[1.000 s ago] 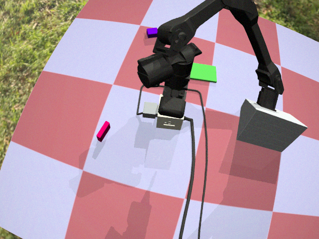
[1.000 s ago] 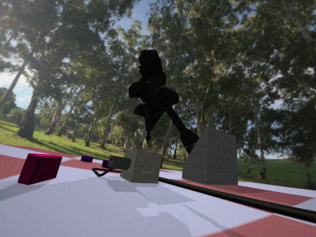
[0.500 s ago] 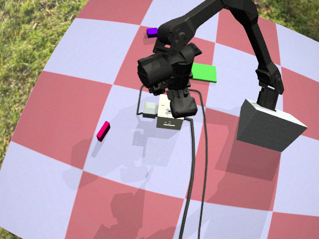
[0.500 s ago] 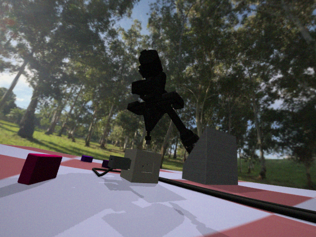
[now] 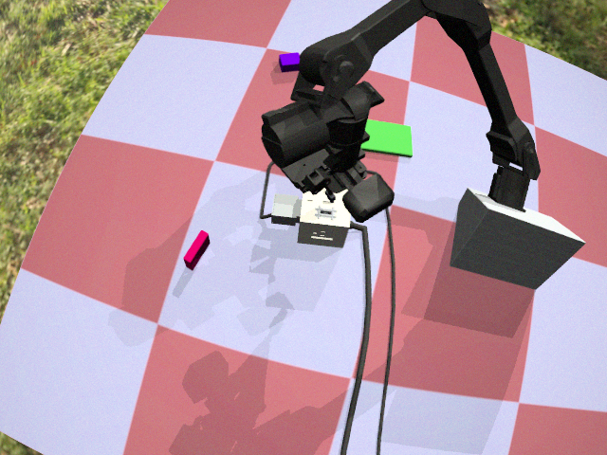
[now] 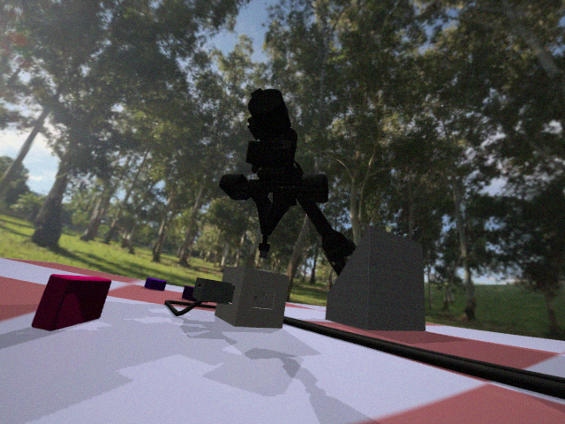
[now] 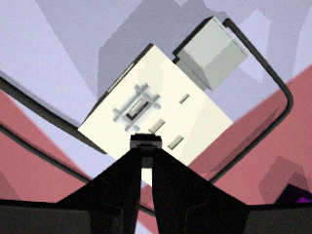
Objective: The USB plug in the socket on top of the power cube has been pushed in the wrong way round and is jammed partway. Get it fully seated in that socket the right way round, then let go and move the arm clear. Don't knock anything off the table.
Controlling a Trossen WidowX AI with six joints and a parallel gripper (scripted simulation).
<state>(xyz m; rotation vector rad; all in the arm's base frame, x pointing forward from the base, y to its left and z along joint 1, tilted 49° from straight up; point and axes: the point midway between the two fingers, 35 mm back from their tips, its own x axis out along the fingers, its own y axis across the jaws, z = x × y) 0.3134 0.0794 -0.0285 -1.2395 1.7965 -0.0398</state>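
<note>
Now: gripper tip 2 cm above the black USB plug. The rest, counted from my gripper tip: green pad (7 cm behind, 22 cm to the right, 13 cm below); then socket (1 cm to the left, 7 cm below); then magenta block (19 cm ahead, 9 cm to the left, 12 cm below).
</note>
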